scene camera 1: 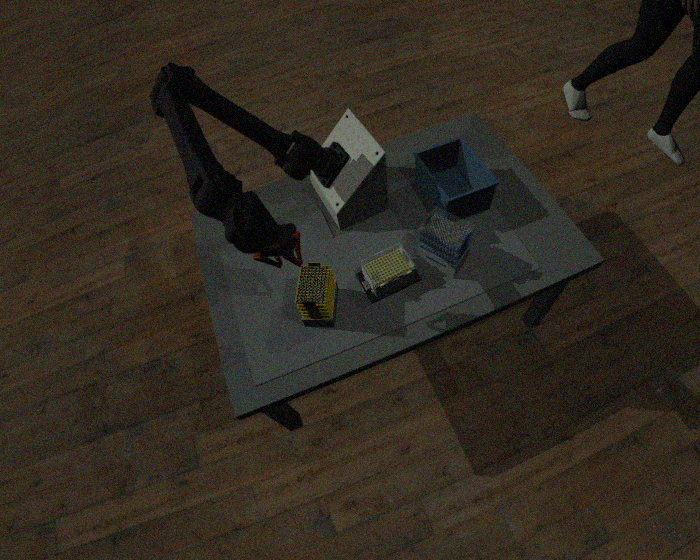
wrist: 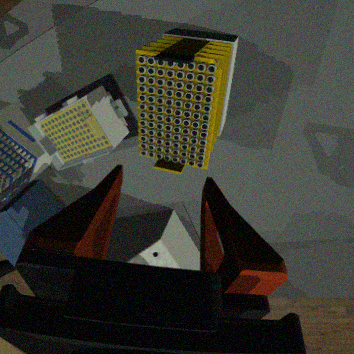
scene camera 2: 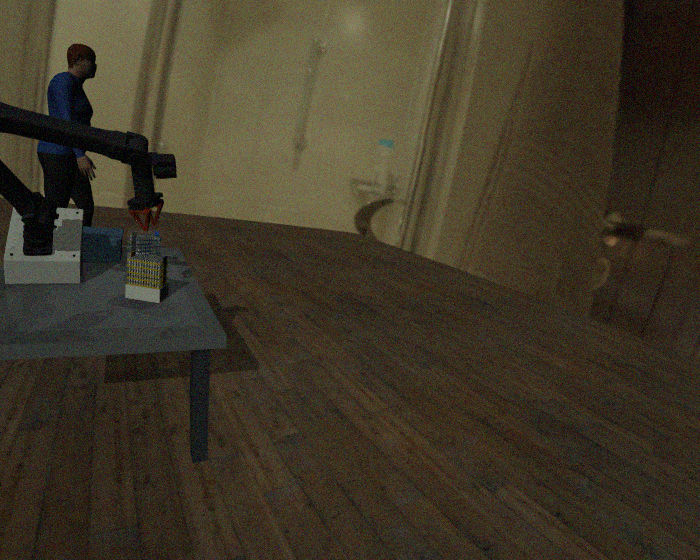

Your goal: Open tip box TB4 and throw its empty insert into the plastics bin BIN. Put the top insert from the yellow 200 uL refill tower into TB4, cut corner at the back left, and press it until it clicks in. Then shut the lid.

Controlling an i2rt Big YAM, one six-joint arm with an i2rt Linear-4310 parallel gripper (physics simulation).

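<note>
The yellow refill tower [scene camera 1: 315,289] [scene camera 2: 145,273] [wrist: 175,112] stands upright on a white base, its top insert full of ringed tip openings. A dark strap or tab lies over one end. My gripper [scene camera 1: 290,265] [scene camera 2: 150,227] [wrist: 163,177] is part open and empty, above the tower's height and off its end on the arm's side. A pale, partly clear tip box [scene camera 1: 388,271] [wrist: 77,131], likely TB4, shows a yellow perforated insert; its lid's state and its label cannot be made out. The blue bin [scene camera 1: 475,172] [scene camera 2: 103,244] [wrist: 20,225] stands at the back right.
A blue-and-white tip stack [scene camera 1: 445,236] [scene camera 2: 144,243] [wrist: 15,160] stands between the tip box and the bin. A white wedge-shaped block [scene camera 1: 350,137] [scene camera 2: 43,271] [wrist: 170,250] stands by the arm's base. A person [scene camera 1: 627,52] [scene camera 2: 70,105] is beyond the table.
</note>
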